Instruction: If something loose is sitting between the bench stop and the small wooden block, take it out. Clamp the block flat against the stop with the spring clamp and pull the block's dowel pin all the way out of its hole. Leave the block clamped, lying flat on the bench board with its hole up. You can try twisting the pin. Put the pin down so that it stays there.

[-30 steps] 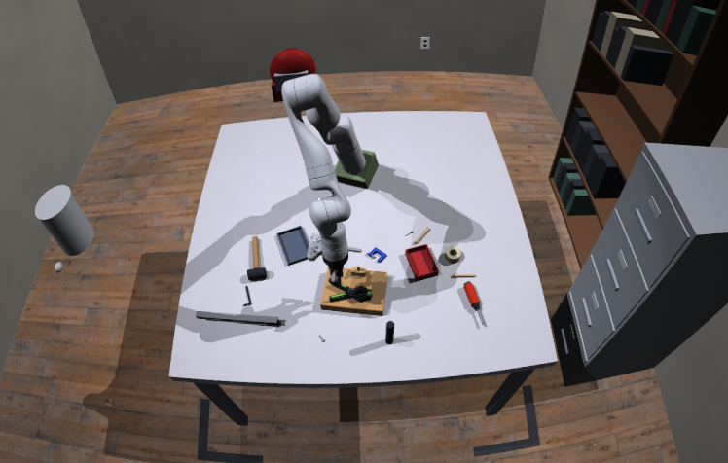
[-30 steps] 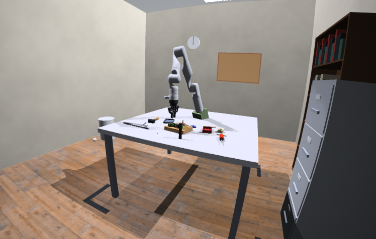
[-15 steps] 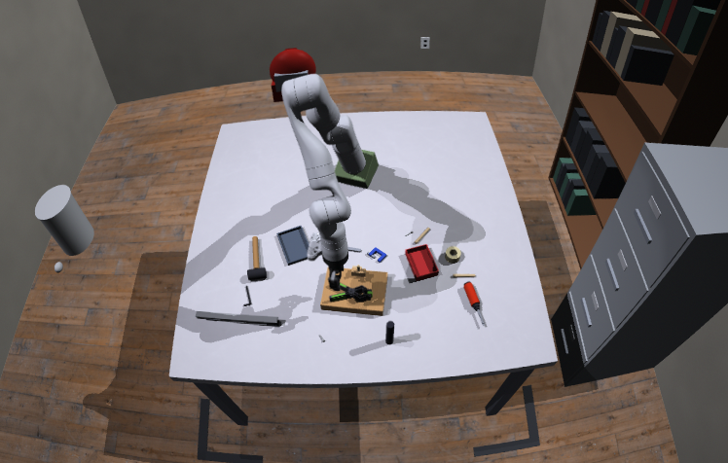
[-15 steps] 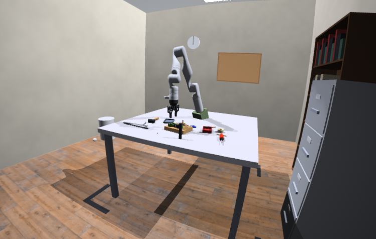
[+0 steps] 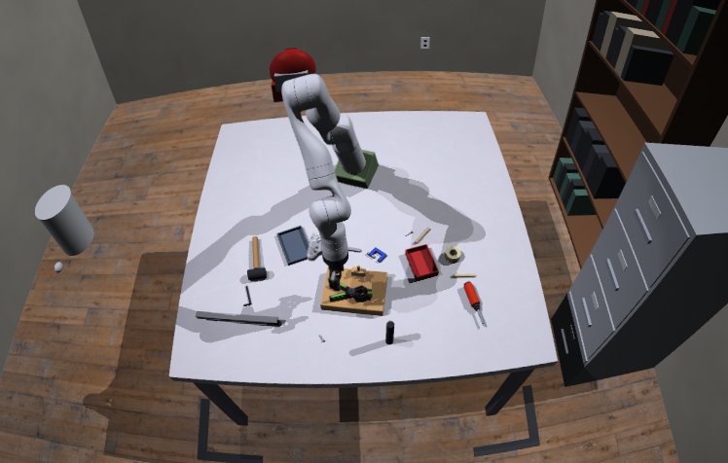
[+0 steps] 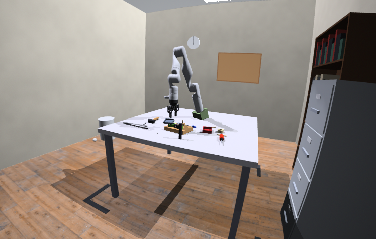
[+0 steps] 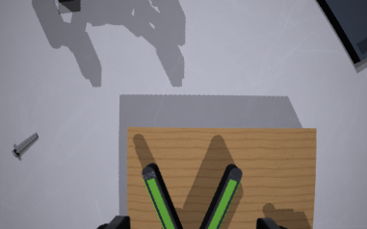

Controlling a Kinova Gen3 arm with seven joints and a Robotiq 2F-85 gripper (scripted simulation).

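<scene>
My gripper is now 20 mm past the wooden bench board, 50 mm to the right of it and 100 mm above it. Round my hand: round dowel pin (70 mm behind, 60 mm to the left, 70 mm below); then grey t-shaped tool (210 mm behind, 120 mm below); then wooden block (70 mm behind, 60 mm to the left, 80 mm below).
</scene>
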